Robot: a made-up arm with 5 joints. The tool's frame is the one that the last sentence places. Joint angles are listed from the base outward.
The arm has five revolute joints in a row. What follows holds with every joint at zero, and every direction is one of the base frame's.
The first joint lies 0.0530 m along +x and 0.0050 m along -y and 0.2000 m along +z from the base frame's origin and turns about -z.
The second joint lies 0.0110 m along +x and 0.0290 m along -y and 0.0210 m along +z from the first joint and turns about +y.
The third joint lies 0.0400 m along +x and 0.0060 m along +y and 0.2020 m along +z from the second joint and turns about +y.
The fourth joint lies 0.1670 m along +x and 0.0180 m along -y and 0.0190 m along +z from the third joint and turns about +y.
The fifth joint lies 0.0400 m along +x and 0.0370 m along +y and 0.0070 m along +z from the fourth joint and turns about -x.
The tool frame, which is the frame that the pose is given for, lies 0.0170 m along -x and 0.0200 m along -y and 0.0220 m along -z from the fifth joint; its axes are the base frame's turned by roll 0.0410, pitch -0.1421 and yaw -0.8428 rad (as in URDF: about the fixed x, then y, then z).
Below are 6 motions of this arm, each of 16 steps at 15 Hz.
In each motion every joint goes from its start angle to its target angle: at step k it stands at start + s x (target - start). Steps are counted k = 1, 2, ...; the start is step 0. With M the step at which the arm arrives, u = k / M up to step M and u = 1 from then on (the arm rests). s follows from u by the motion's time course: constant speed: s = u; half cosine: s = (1 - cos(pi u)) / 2; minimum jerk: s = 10 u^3 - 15 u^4 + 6 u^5.
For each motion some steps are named. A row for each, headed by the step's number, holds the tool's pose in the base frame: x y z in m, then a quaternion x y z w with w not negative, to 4 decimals.
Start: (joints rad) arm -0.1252 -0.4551 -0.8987 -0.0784 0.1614
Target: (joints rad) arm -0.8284 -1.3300 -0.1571 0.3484 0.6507
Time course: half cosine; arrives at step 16
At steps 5, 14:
5: 0.0097 -0.0479 0.5944 0.2374 -0.6406 -0.2981 0.6666
14: -0.0403 -0.1490 0.5036 0.2029 -0.6018 -0.1869 0.7495

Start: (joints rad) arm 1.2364 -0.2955 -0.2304 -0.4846 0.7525
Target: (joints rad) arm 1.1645 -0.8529 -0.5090 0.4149 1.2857
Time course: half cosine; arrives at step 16
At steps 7, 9, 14, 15, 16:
7: 0.0371 -0.0573 0.5806 -0.5290 -0.3671 -0.7376 0.2034
9: 0.0211 -0.0137 0.5874 -0.5642 -0.3451 -0.7269 0.1847
14: -0.0118 0.0678 0.5834 -0.6275 -0.3037 -0.7013 0.1490
15: -0.0145 0.0741 0.5821 -0.6322 -0.3004 -0.6990 0.1462
16: -0.0154 0.0762 0.5817 -0.6338 -0.2993 -0.6983 0.1452

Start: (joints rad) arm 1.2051 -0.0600 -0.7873 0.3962 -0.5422
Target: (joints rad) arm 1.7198 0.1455 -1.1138 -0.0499 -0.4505
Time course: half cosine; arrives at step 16
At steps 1, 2, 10, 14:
1: 0.1023 -0.1636 0.5531 0.1715 -0.3155 -0.7787 0.5145
2: 0.1002 -0.1651 0.5538 0.1662 -0.3239 -0.7799 0.5091
10: 0.0432 -0.1885 0.5671 0.0142 -0.4924 -0.7843 0.3771
14: 0.0164 -0.1904 0.5712 -0.0630 -0.5456 -0.7721 0.3197

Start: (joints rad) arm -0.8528 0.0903 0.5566 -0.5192 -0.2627
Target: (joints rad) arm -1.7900 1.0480 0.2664 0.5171 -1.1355
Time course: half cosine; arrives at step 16
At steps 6, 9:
6: 0.1674 0.2210 0.2483 -0.0999 0.3130 0.0550 0.9429
9: 0.0958 0.2471 0.1904 -0.2955 0.4473 0.0327 0.8435

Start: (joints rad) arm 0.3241 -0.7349 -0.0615 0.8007 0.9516
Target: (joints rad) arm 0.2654 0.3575 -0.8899 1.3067 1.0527
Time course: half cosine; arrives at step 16
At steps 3, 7, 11, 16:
3: 0.0916 -0.0530 0.5461 -0.4709 -0.1518 -0.4367 0.7513
7: 0.1699 -0.0761 0.5509 -0.5016 -0.0557 -0.3704 0.7798
11: 0.2633 -0.0996 0.5234 -0.5288 0.0558 -0.2811 0.7989
16: 0.3138 -0.1101 0.4909 -0.5396 0.1201 -0.2236 0.8027

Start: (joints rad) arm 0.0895 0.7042 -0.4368 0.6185 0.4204
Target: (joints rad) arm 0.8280 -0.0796 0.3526 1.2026 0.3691
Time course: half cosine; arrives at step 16
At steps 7, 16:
7: 0.3151 -0.1452 0.3435 -0.2930 0.4091 -0.3795 0.7764
16: 0.1635 -0.1705 0.3753 -0.1599 0.6081 -0.4580 0.6283

